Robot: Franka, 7 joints.
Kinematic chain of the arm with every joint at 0, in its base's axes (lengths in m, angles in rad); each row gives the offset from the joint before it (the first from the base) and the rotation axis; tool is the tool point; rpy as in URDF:
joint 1: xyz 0 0 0.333 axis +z
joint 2: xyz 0 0 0 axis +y
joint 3: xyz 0 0 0.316 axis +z
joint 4: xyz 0.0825 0 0 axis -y
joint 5: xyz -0.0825 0 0.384 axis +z
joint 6: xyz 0 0 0 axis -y
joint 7: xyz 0.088 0 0 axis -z
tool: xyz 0 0 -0.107 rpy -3.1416 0 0
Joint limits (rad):
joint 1: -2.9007..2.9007
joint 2: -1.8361..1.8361
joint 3: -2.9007..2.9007
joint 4: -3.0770..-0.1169
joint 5: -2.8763..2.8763
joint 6: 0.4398..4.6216
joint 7: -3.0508..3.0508
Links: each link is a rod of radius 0.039 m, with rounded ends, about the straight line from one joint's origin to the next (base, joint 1, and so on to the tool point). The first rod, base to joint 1, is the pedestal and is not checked.
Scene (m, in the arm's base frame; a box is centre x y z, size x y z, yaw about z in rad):
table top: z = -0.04
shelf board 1: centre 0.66 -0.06 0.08 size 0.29 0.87 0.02 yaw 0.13
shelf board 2: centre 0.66 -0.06 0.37 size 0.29 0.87 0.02 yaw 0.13
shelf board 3: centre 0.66 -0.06 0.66 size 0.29 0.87 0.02 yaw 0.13
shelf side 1: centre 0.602 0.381 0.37 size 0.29 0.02 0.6 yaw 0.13
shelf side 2: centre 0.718 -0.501 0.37 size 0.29 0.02 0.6 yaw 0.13
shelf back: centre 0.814 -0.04 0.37 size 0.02 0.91 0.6 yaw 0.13
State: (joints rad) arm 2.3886 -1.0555 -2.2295 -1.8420 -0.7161 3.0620 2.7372
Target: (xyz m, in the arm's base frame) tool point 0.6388 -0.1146 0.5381
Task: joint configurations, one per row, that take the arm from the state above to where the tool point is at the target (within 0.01 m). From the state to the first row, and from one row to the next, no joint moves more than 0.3 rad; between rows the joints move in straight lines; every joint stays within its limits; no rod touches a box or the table.
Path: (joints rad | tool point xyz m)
1: 2.2380 -0.9794 -2.2027 -2.0703 -0.7858 3.1523 2.7372 | 0.6069 0.0492 0.2062
2: 2.0875 -0.9032 -2.1760 -2.2987 -0.8556 3.2426 2.7372 | 0.5388 0.0358 0.2050
3: 1.9369 -0.8271 -2.1492 -2.5270 -0.9253 3.3329 2.7372 | 0.4641 0.0299 0.2045
4: 1.7864 -0.7509 -2.1225 -2.7554 -0.9950 3.4231 2.7372 | 0.3849 0.0325 0.2067
5: 1.7999 -0.4872 -2.2309 -2.6820 -1.0074 3.5949 2.7372 | 0.4135 -0.0504 0.2421
6: 1.8133 -0.2235 -2.3393 -2.6086 -1.0199 3.7666 2.7372 | 0.4270 -0.1175 0.3170
7: 1.8268 0.0403 -2.4477 -2.5352 -1.0323 3.9384 2.7372 | 0.4211 -0.1529 0.4214
8: 1.8403 0.3040 -2.5561 -2.4618 -1.0447 4.1101 2.7372 | 0.3928 -0.1467 0.5381
9: 1.8826 0.0224 -2.3889 -2.2475 -0.9615 3.8696 2.7372 | 0.4897 -0.1399 0.5270
10: 1.9248 -0.2591 -2.2218 -2.0332 -0.8782 3.6291 2.7372 | 0.5728 -0.1225 0.5270
11: 1.9671 -0.5407 -2.0546 -1.8189 -0.7950 3.3886 2.7372 | 0.6388 -0.1146 0.5381

